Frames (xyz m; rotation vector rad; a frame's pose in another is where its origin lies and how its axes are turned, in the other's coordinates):
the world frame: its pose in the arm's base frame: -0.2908 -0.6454 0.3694 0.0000 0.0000 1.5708
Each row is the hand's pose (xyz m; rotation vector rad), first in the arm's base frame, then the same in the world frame.
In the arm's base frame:
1: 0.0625 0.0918 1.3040 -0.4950 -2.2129 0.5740
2: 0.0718 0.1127 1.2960 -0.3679 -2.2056 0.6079
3: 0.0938 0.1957 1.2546 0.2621 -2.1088 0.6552
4: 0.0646 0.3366 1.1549 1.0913 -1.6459 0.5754
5: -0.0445 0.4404 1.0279 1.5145 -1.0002 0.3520
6: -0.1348 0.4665 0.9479 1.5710 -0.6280 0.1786
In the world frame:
1: 0.7372 -0.3533 0.9346 -1.8752 -1.1896 -0.2897
2: 0.7581 -0.3626 0.9266 -1.7765 -1.2686 -0.2798
3: 0.8411 -0.3846 0.8852 -1.2732 -1.6346 -0.3058
4: 0.9820 -0.3554 0.7855 -0.3891 -1.9204 -0.4659
5: 1.0858 -0.2463 0.6585 0.3743 -1.8302 -0.7591
6: 1.1119 -0.1560 0.5785 0.7057 -1.6457 -0.9834

